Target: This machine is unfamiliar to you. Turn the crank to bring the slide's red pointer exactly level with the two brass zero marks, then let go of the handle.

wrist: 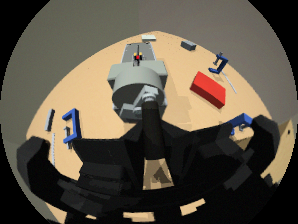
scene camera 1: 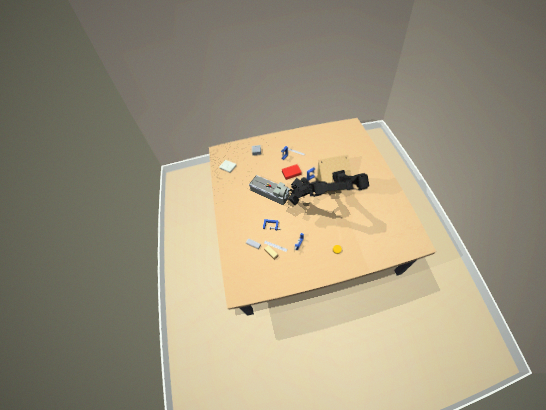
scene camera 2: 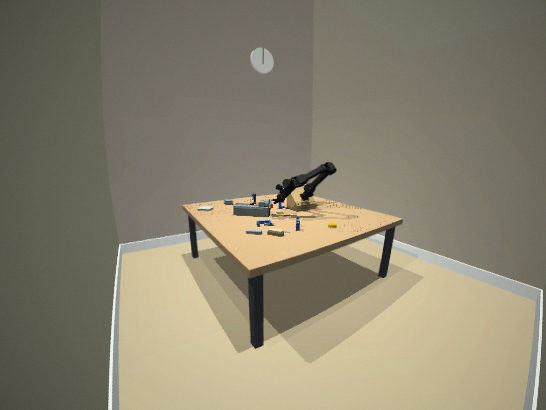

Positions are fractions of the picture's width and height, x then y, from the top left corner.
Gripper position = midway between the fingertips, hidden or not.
In view: my gripper (wrist: 0.50, 0.54) and a dark crank handle (wrist: 0.52, 0.67).
